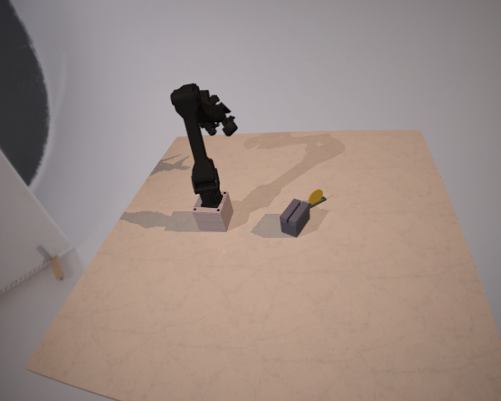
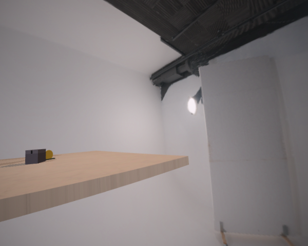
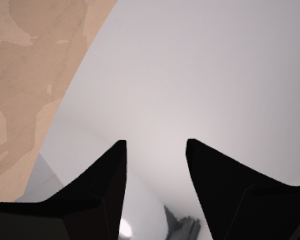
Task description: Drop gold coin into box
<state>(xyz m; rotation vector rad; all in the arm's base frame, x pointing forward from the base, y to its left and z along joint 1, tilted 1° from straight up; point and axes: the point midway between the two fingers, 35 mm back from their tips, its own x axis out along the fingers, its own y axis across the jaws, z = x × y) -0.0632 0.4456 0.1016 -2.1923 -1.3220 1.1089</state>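
Right now the gold coin is 400 mm ahead of my gripper tip, 340 mm to the right of it and 160 mm below it.
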